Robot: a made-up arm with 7 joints. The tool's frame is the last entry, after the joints. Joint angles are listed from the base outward.
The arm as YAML. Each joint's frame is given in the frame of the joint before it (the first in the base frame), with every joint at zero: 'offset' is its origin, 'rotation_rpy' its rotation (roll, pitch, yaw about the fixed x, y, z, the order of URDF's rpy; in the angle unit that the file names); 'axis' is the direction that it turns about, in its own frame. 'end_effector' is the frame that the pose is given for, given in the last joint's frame.
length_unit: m
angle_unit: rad
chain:
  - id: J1
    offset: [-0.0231, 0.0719, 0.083]
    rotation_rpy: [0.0, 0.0, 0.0]
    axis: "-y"
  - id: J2
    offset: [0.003, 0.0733, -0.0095]
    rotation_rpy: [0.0, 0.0, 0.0]
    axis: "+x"
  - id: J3
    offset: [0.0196, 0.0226, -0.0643]
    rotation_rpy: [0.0, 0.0, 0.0]
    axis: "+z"
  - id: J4
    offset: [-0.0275, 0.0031, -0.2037]
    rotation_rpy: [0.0, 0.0, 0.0]
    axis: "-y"
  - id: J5
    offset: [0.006, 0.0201, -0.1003]
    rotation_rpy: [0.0, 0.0, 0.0]
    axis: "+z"
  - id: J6
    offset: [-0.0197, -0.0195, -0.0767]
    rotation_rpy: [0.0, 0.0, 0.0]
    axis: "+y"
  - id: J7
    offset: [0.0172, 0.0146, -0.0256]
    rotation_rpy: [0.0, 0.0, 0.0]
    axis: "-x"
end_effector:
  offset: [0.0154, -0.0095, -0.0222]
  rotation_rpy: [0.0, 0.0, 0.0]
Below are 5 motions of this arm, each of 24 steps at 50 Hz.
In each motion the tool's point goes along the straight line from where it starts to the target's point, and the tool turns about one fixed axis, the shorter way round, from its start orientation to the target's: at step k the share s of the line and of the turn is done. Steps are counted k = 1, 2, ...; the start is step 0. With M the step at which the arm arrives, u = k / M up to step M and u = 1 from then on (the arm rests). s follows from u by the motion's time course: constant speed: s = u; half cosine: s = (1 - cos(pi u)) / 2; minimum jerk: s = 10 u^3 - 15 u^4 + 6 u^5.
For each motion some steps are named. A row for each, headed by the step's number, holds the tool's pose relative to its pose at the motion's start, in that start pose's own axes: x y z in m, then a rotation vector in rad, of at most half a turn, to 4 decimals.
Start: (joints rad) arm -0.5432 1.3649 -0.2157 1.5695 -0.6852 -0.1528 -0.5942
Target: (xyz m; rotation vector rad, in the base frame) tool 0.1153 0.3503 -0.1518 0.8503 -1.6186 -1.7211
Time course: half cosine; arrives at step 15
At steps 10, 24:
10: 0.0359 -0.0402 -0.0161 0.1623 -0.1384 0.1072
24: 0.0479 -0.0535 -0.0214 0.2164 -0.1845 0.1429

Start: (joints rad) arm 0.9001 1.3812 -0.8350 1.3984 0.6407 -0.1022 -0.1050
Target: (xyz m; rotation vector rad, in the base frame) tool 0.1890 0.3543 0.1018 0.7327 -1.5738 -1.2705
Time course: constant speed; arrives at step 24
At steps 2, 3, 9, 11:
2: 0.0022 -0.0030 0.0024 -0.0318 -0.0224 -0.0348
3: 0.0033 -0.0045 0.0036 -0.0476 -0.0336 -0.0521
9: 0.0100 -0.0134 0.0108 -0.1429 -0.1009 -0.1564
11: 0.0123 -0.0164 0.0132 -0.1747 -0.1233 -0.1912

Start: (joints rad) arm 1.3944 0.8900 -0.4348 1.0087 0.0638 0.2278 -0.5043
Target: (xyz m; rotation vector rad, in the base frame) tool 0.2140 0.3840 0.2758 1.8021 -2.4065 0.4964
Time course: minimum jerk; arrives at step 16
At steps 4, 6, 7, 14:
4: 0.0080 0.0060 0.0015 0.0431 -0.0535 0.0096
6: 0.0213 0.0160 0.0040 0.1146 -0.1423 0.0256
7: 0.0297 0.0223 0.0056 0.1599 -0.1986 0.0358
14: 0.0761 0.0571 0.0143 0.4098 -0.5088 0.0917

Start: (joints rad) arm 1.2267 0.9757 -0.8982 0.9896 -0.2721 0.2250 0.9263
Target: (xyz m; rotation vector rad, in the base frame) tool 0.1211 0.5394 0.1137 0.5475 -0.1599 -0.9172
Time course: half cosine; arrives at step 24
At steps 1, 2, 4, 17, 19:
1: -0.0007 -0.0002 0.0006 -0.0011 0.0018 0.0006
2: -0.0030 -0.0009 0.0023 -0.0046 0.0071 0.0023
4: -0.0117 -0.0037 0.0092 -0.0179 0.0280 0.0089
17: -0.1408 -0.0443 0.1106 -0.2153 0.3363 0.1066
19: -0.1570 -0.0493 0.1233 -0.2400 0.3749 0.1189

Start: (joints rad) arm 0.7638 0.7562 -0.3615 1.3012 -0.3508 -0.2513 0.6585
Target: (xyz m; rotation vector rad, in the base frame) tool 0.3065 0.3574 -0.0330 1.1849 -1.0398 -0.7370
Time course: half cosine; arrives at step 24
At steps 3, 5, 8, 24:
3: -0.0019 -0.0015 -0.0003 0.0153 0.0306 0.0040
5: -0.0053 -0.0040 -0.0007 0.0414 0.0830 0.0109
8: -0.0128 -0.0097 -0.0018 0.1003 0.2009 0.0264
24: -0.0511 -0.0389 -0.0071 0.4010 0.8034 0.1055

